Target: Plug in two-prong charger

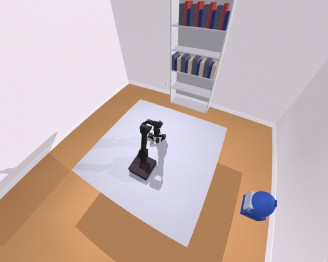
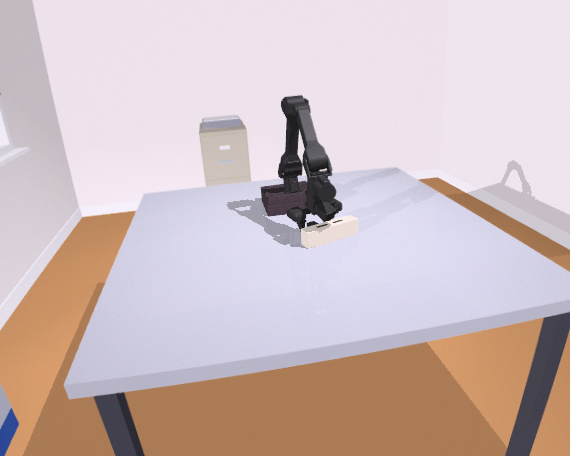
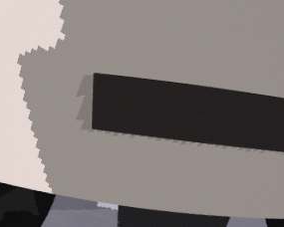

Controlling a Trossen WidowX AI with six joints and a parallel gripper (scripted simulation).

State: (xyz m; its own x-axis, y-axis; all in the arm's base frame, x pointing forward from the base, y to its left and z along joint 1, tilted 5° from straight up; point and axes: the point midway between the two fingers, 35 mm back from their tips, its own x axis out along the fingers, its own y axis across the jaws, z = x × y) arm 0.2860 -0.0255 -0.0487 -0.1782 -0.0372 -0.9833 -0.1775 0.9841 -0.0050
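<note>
Right now my gripper tip is 2 cm short of the black two-prong charger and 1 cm below it.
</note>
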